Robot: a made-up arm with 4 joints.
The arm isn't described. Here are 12 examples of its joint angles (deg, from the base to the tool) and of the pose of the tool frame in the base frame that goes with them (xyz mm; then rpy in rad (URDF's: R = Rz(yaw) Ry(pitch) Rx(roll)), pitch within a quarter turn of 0, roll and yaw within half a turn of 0).
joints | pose
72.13 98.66 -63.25 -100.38 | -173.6 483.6 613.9 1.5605 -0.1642 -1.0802
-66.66 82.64 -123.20 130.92 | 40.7 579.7 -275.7 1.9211 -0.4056 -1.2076
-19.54 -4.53 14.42 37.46 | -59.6 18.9 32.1 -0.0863 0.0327 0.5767
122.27 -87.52 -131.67 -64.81 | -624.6 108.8 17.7 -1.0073 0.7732 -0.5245
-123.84 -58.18 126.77 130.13 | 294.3 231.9 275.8 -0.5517 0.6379 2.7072
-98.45 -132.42 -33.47 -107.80 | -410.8 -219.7 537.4 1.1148 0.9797 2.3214
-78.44 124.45 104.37 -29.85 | -343.6 452.6 84.5 -2.5998 0.8167 -2.6168
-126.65 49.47 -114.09 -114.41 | 456.4 -243.8 21.9 -1.8322 0.4534 2.2306
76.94 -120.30 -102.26 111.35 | -598.5 -372.6 84.3 2.1399 -0.1991 1.5576
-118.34 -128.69 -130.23 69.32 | -413.4 342.6 -15.3 -0.7223 -0.2519 -2.3674
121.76 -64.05 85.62 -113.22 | 231.9 -243.4 -291.8 -2.2523 -0.8597 1.9402
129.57 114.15 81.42 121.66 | -521.9 -257.8 610.9 -0.8431 1.2388 -1.2626
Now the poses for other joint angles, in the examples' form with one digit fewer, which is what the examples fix.
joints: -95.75 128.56 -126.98 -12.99
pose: 25 56 -246 -0.692 0.765 2.987
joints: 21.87 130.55 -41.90 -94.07
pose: -524 466 18 0.570 -0.891 0.241
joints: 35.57 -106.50 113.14 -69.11
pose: -251 -461 509 -2.198 1.281 0.499
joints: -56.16 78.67 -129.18 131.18
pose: 51 652 -149 2.094 -0.293 -1.211
